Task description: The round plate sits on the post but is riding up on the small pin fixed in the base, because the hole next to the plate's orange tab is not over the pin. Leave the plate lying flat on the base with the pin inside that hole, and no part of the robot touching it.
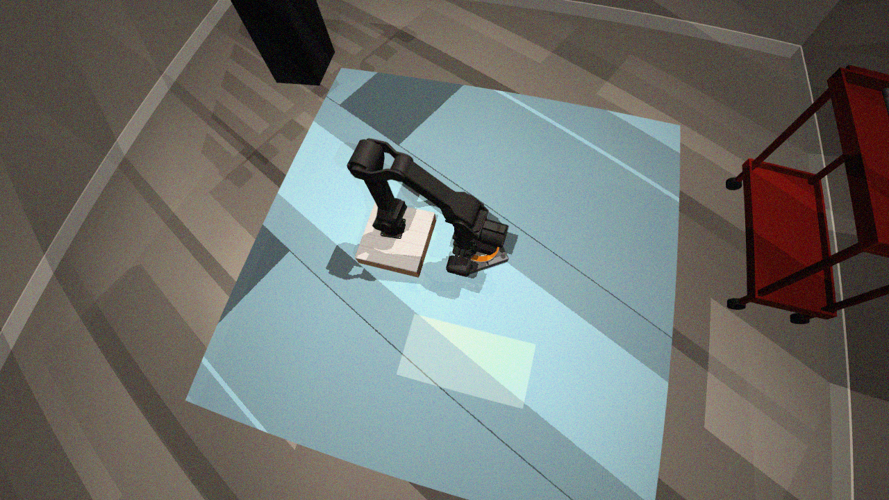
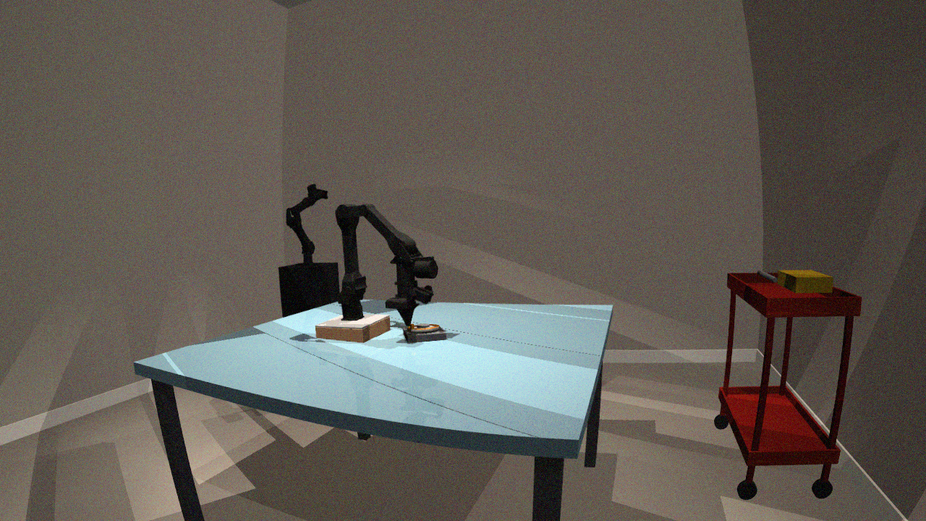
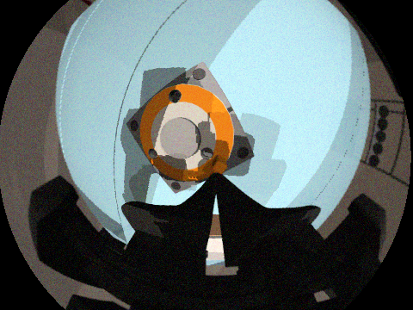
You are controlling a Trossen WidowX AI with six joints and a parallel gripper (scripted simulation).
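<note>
Right now my gripper tip is 30 mm short of the round plate, 20 mm to the right of it and 10 mm above it.
</note>
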